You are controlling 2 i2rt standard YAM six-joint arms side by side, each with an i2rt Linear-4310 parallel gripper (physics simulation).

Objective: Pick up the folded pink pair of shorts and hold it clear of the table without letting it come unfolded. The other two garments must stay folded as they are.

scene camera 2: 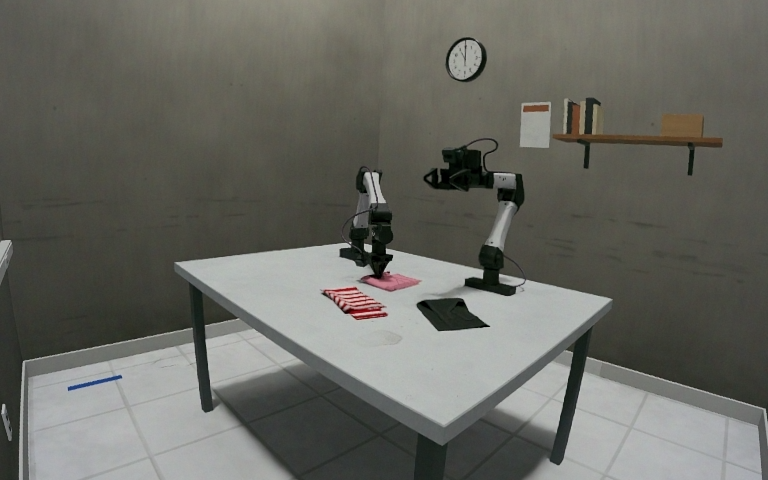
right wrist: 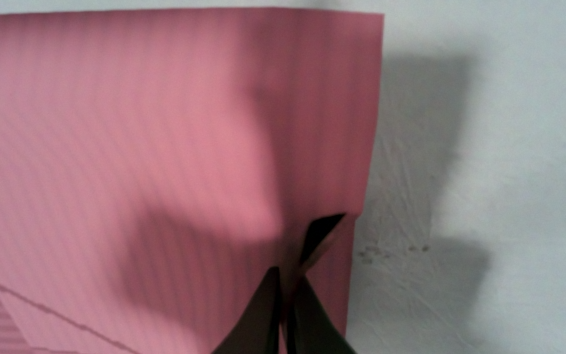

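Observation:
The folded pink shorts (scene camera 2: 400, 281) (right wrist: 200, 145) lie flat on the table (scene camera 2: 271, 283), with a raised pinch of cloth near one edge. My right gripper (scene camera 2: 378, 275) (right wrist: 285, 280) is shut on that pinch; its fingertips are down at the cloth, close to the edge in the right wrist view. My left gripper (scene camera 2: 446, 179) is raised high above the table, away from the garments; its fingers stand apart and empty. The red and white striped garment (scene camera 2: 353, 301) lies folded in front of the pink shorts. The dark green garment (scene camera 2: 453, 314) lies folded at the right.
The left arm's base (scene camera 2: 490, 285) stands on the table to the right of the pink shorts, and the right arm's base (scene camera 2: 352, 253) stands behind them. A wall shelf (scene camera 2: 637, 140) with books and a box hangs at the back right.

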